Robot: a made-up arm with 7 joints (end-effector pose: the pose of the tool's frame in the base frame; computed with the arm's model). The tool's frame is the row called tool.
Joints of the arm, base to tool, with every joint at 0 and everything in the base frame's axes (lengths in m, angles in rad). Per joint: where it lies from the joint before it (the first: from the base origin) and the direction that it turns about. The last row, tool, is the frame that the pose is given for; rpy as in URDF.
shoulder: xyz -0.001 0.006 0.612 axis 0 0 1
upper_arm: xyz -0.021 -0.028 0.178 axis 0 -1 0
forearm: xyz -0.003 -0.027 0.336 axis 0 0 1
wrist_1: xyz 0.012 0.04 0.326 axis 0 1 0
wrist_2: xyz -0.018 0.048 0.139 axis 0 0 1
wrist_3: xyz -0.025 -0.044 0.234 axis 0 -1 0
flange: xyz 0.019 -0.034 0.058 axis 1 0 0
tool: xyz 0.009 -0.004 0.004 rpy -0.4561 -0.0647 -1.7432
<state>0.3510 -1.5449 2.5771 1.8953 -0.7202 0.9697 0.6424</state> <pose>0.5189 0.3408 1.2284 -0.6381 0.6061 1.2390</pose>
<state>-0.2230 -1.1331 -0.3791 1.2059 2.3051 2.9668 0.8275</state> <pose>0.7185 -0.2506 0.7668 -2.2237 -0.0950 1.5273</pose>
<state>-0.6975 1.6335 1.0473 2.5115 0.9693 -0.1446 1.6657</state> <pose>-0.1396 0.3275 0.8332 -0.3023 -2.4254 1.8259</pose>
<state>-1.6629 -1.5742 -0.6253 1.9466 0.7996 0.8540 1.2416</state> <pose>-0.3419 -0.4391 0.4619 -1.1724 -0.8450 -0.1764</pose>
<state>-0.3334 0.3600 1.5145 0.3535 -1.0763 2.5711 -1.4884</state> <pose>-0.4839 0.1366 1.6992 -1.6706 1.5407 1.5476</pose>
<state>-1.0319 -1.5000 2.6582 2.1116 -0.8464 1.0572 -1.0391</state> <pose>0.3133 -0.3778 1.2612 -0.1200 -1.0447 -0.6994</pose>
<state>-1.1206 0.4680 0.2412 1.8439 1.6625 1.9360 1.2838</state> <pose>0.0622 -0.0339 1.3815 2.3957 0.6628 -0.2322</pose>
